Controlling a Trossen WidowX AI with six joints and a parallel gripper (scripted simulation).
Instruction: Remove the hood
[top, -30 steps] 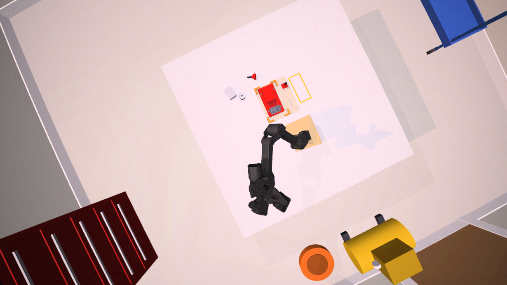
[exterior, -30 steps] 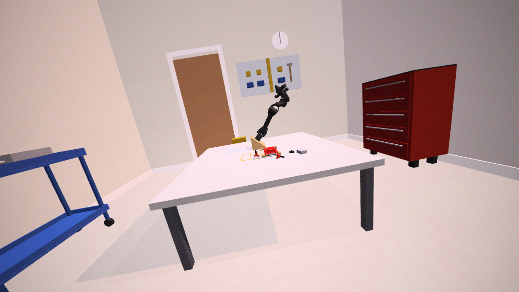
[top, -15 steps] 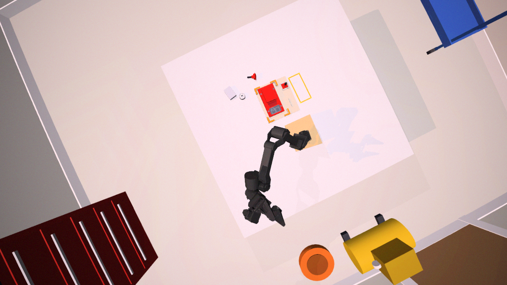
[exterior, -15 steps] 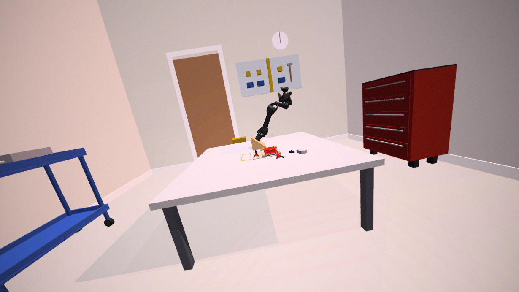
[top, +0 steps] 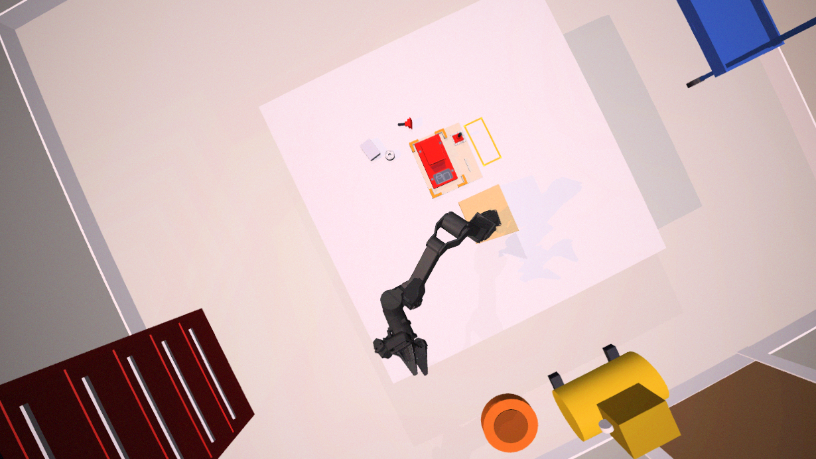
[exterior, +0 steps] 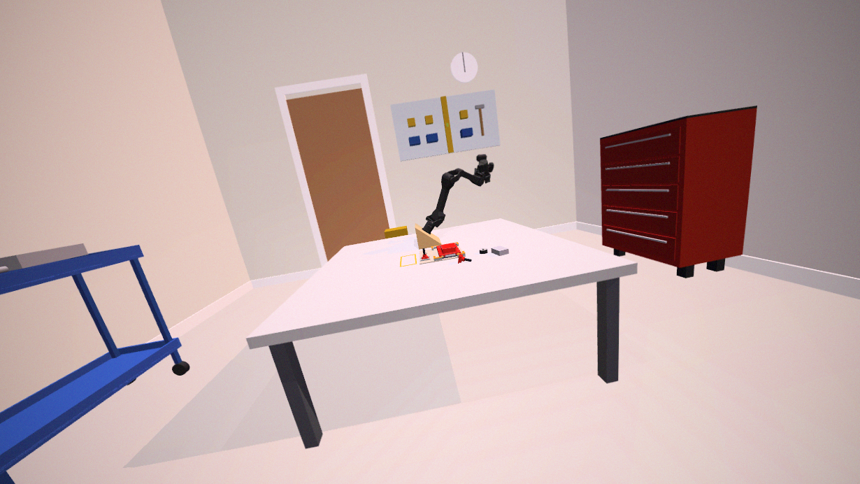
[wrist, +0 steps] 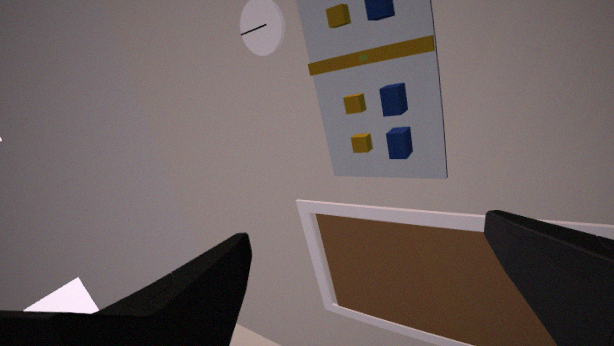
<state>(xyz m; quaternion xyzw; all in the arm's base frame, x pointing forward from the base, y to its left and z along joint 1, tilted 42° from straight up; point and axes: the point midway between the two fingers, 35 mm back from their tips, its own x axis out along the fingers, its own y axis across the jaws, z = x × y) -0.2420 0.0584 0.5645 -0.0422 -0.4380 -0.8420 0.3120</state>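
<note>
Right now my gripper tip is 63 cm short of the red hood, 30 cm to the left of it and 42 cm above it. Round my gripper tip: wheel (68 cm ahead, 13 cm to the right, 46 cm below).
</note>
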